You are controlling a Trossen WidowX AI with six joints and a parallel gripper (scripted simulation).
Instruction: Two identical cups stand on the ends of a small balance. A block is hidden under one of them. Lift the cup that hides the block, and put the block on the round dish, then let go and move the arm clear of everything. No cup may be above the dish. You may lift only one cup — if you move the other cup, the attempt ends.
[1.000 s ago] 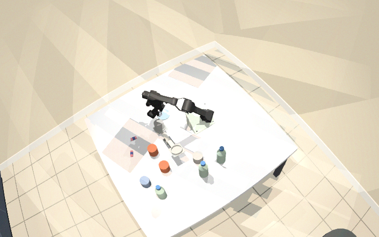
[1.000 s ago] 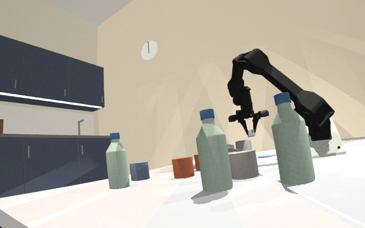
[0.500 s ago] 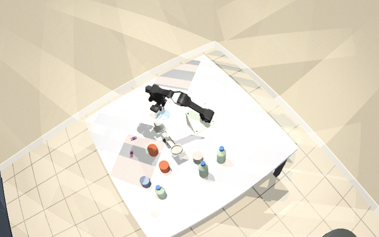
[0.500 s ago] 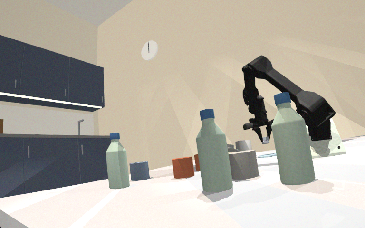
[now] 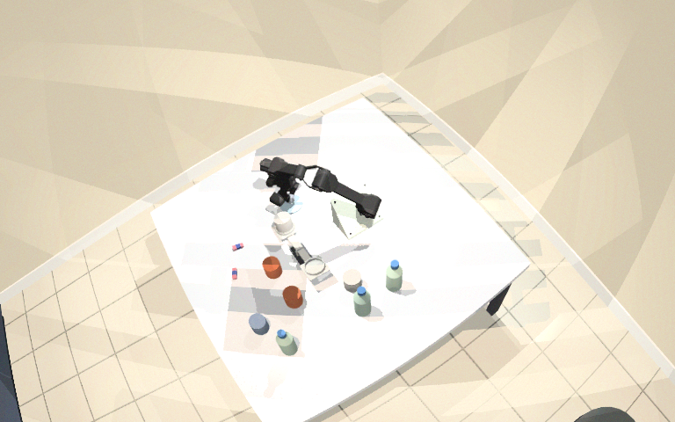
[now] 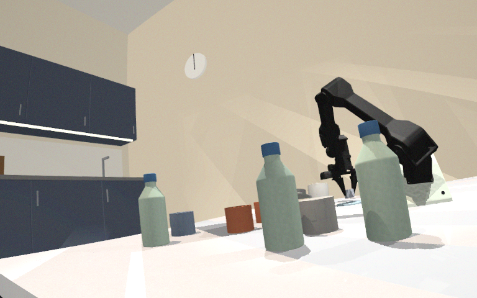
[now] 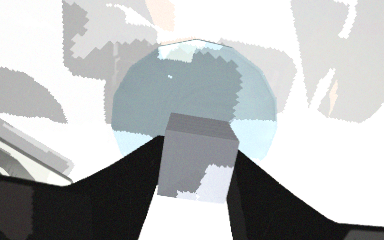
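Now: gripper tip right at the grey block. The rest, counted from my gripper tip: balance: 9 cm ahead, 25 cm to the left; pale blue round dish: 3 cm below; grey cup: 8 cm ahead, 10 cm to the left, 3 cm above.
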